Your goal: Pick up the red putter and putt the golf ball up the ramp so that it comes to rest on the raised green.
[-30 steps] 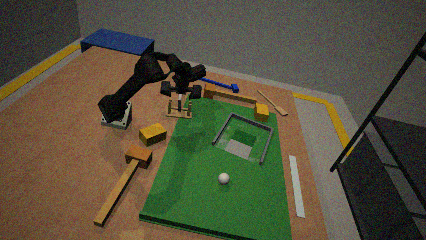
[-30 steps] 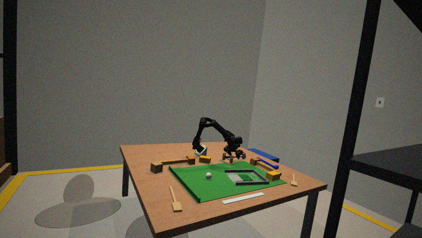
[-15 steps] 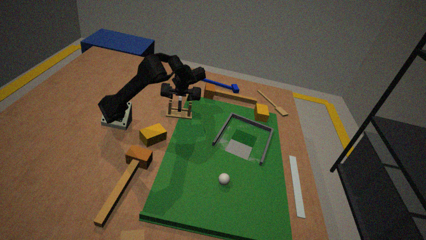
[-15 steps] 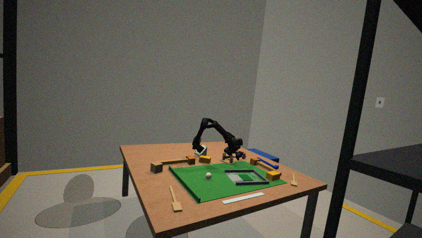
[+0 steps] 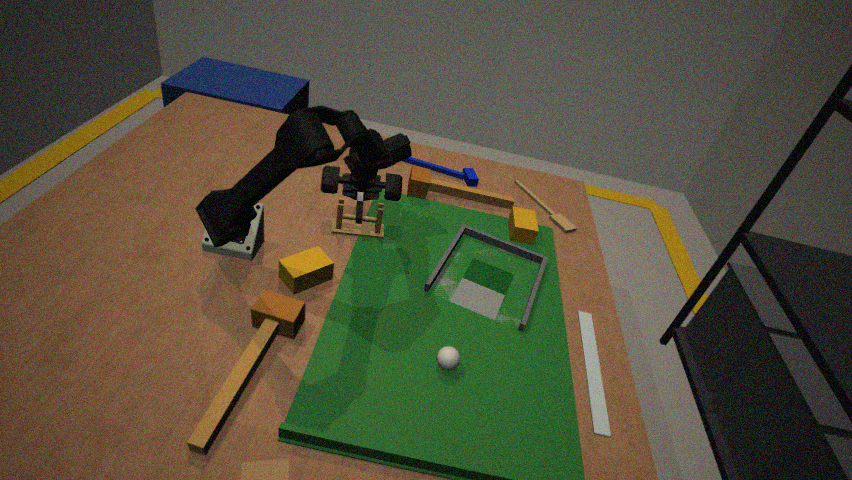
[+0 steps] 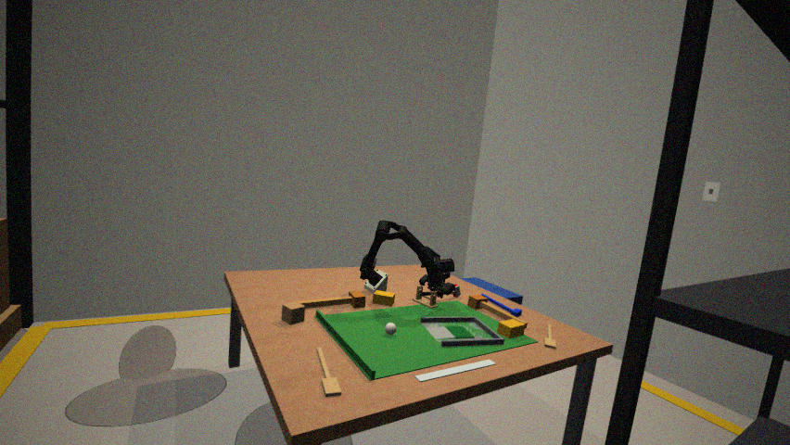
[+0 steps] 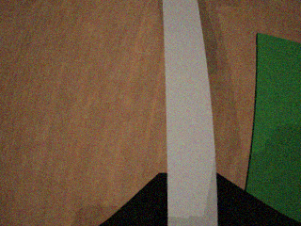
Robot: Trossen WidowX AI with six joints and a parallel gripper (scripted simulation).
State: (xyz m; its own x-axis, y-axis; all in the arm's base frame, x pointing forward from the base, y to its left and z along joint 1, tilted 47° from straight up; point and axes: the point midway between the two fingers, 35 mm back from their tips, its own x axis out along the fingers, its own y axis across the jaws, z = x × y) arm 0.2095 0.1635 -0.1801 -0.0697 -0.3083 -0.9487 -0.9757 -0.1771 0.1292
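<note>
Now: gripper tip 44 cm to the left of the white golf ball, 28 cm short of it and 1 cm below it. Round my gripper tip: blue putter 26 cm to the left, 15 cm ahead; green mat 28 cm to the right, 28 cm ahead, 1 cm below; red putter 3 cm above, 1 cm to the left.
</note>
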